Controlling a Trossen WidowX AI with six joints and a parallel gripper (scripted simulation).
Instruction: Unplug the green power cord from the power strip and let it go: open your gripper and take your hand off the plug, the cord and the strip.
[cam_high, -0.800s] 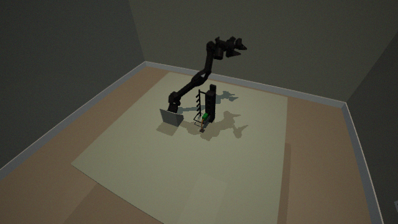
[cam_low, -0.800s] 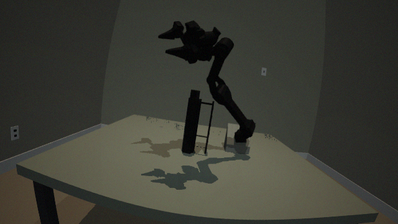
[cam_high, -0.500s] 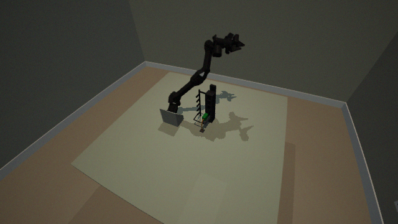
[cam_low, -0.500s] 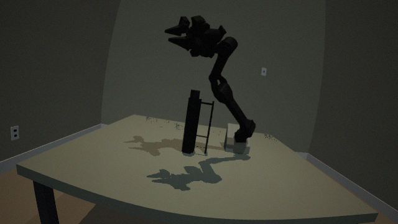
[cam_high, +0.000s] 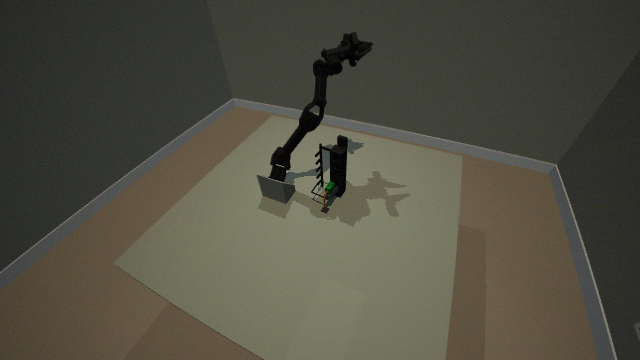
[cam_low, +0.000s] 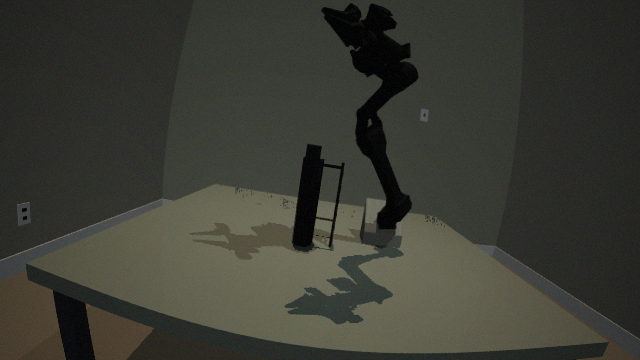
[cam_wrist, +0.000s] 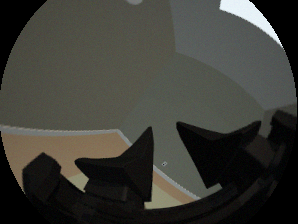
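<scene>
The green plug is 6 cm behind my gripper tip, 42 cm to the right of it and 47 cm below it.
</scene>
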